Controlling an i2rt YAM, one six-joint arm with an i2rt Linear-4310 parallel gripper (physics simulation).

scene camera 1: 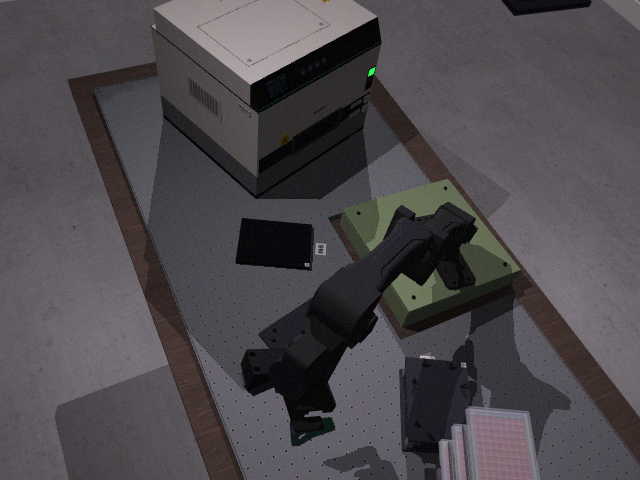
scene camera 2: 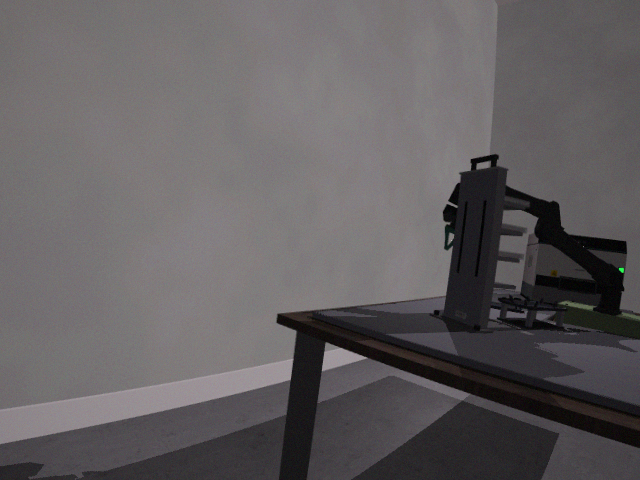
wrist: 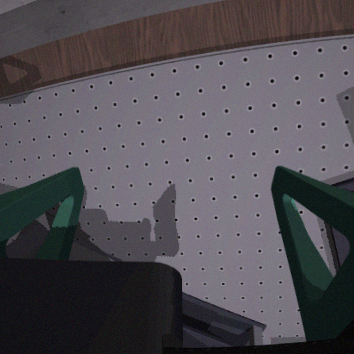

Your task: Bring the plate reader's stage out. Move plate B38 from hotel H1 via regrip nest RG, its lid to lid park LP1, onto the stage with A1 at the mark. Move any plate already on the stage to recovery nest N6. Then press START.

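Frame: origin at the arm's base, x ahead, y left, z up, level; metres.
Seen in the pictures: gripper, between the fingertips: (scene camera 1: 287, 417) (wrist: 177, 177); arm's base, origin of its link: (scene camera 2: 607, 312).
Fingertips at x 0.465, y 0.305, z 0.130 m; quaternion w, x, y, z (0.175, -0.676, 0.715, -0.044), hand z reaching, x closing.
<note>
Offsets run from my fingertips to a thing's top centre.
My gripper (wrist: 177, 177) has its green fingers wide open with nothing between them; in scene camera 1 its green fingertips (scene camera 1: 312, 429) hang above the perforated board. The hotel (scene camera 2: 473, 248) is a tall grey tower holding several plates on its far side. Pink-welled plates @(dz +0.166, dx -0.233, dy +0.184 m) (scene camera 1: 498, 444) show stepped at the lower right of scene camera 1; which one is B38 I cannot tell. The plate reader @(dz +0.153, dx -0.206, dy -0.836 m) (scene camera 1: 206, 93) (scene camera 2: 578, 263) is a white box with a green light; no extended stage shows. Nest N6 @(dz -0.159, dx -0.118, dy -0.449 m) (scene camera 1: 275, 243) is a black pad with no plate on it.
A dark raised nest stand (scene camera 1: 436, 397) (scene camera 2: 532, 307) is beside the hotel. Another dark platform @(dz -0.157, dx -0.119, dy -0.212 m) (scene camera 1: 286, 325) is partly hidden under the arm. The arm's base stands on a green block (scene camera 1: 434, 304) (scene camera 2: 578, 317). A wooden border (scene camera 1: 173, 351) (wrist: 200, 37) edges the table.
</note>
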